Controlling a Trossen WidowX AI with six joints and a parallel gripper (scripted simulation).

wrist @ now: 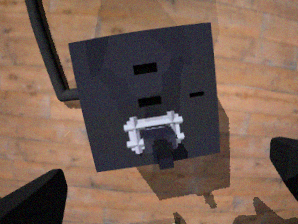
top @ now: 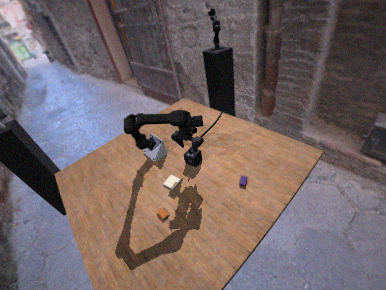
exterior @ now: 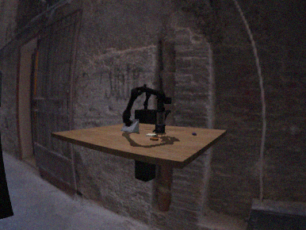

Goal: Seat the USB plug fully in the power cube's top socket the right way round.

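My gripper tip is 20 mm above the dark USB plug. From my gripper tip the other things lie so: small orange block (190 mm ahead, 310 mm to the right, 110 mm below); then cream block (40 mm ahead, 170 mm to the right, 110 mm below); then purple block (300 mm ahead, 120 mm to the left, 110 mm below).
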